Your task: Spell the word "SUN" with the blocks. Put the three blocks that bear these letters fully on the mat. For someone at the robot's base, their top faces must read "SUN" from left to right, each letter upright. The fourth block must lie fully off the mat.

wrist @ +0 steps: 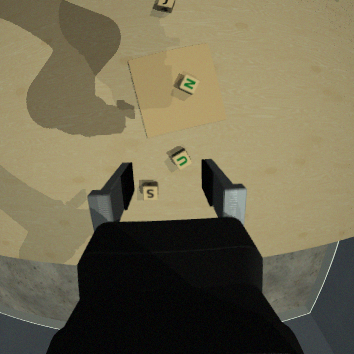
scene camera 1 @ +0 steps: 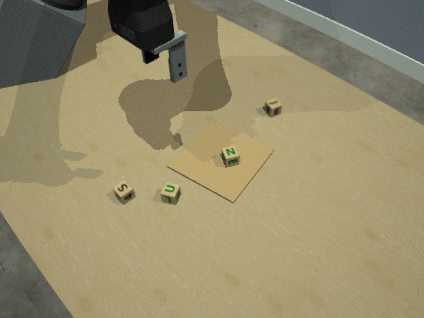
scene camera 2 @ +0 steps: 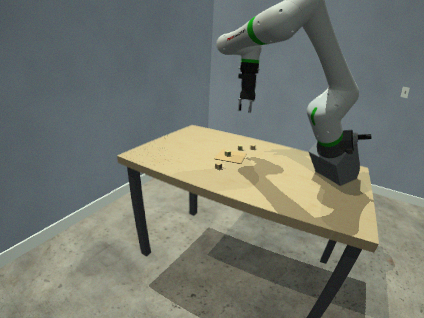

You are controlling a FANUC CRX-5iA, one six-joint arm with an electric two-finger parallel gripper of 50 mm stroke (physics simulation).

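The N block (scene camera 1: 230, 156) (scene camera 2: 228, 153) (wrist: 189, 84) sits on the mat (scene camera 1: 210, 177) (scene camera 2: 240, 158) (wrist: 200, 114), its green N on top. The U block (scene camera 1: 170, 192) (scene camera 2: 240, 148) (wrist: 181, 160) lies off the mat, green U on top. The S block (scene camera 1: 123, 191) (scene camera 2: 253, 147) (wrist: 150, 192) lies off the mat beside it, dark S on top. The J block (scene camera 1: 273, 107) (scene camera 2: 218, 166) (wrist: 165, 5) lies off the mat's opposite side, partly cut off in the wrist view. My gripper (scene camera 1: 164, 70) (scene camera 2: 245, 110) (wrist: 166, 174) is open and empty, high above the table.
The wooden table (scene camera 1: 300, 240) (scene camera 2: 165, 155) (wrist: 280, 150) carries the mat and blocks. The robot's base (scene camera 1: 35, 45) (scene camera 2: 335, 162) stands at one end of it. The arm's shadow falls across part of the table and mat. A wall (scene camera 2: 100, 75) stands behind the table.
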